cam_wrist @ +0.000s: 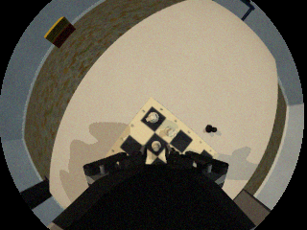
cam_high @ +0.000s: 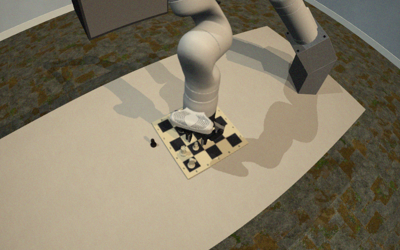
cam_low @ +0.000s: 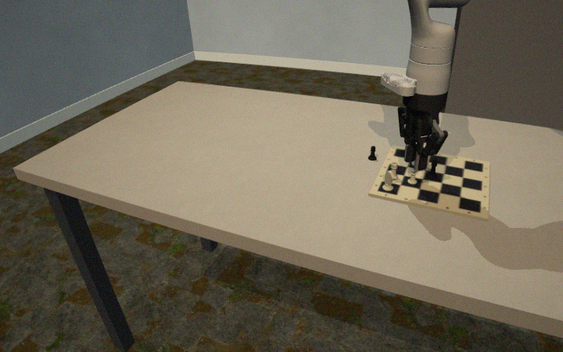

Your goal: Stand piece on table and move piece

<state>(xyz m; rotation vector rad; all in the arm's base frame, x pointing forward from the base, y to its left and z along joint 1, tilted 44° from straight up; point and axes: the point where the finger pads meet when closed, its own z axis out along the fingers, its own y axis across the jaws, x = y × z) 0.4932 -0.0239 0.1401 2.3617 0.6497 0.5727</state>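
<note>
The white pawn lies 4 cm below my hand. Also, from my hand: chessboard: 5 cm behind, 2 cm to the right, 6 cm below; white king: 2 cm behind, 7 cm to the right, 3 cm below; black pawn: 7 cm ahead, 10 cm to the right, 5 cm below.
</note>
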